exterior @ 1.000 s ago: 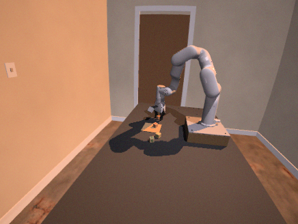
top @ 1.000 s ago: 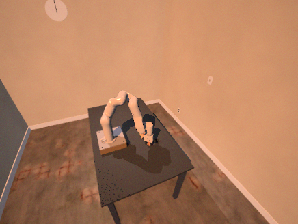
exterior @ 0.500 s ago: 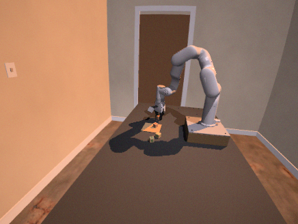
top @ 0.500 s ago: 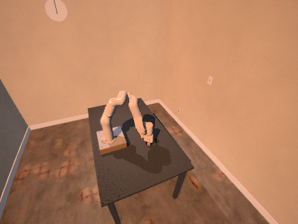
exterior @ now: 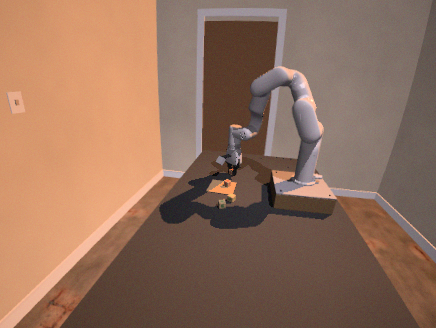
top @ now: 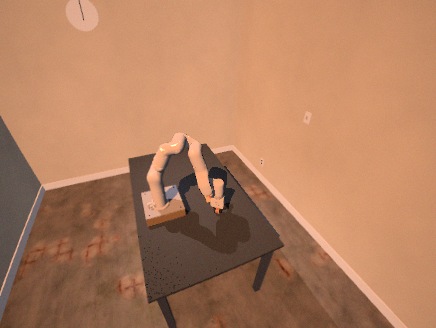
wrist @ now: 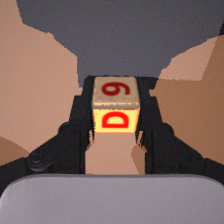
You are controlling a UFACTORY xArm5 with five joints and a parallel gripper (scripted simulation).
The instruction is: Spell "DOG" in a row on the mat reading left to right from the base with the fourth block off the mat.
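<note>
Now: the orange mat 6 cm ahead of my hand, 18 cm to the left of it and 2 cm below it.
</note>
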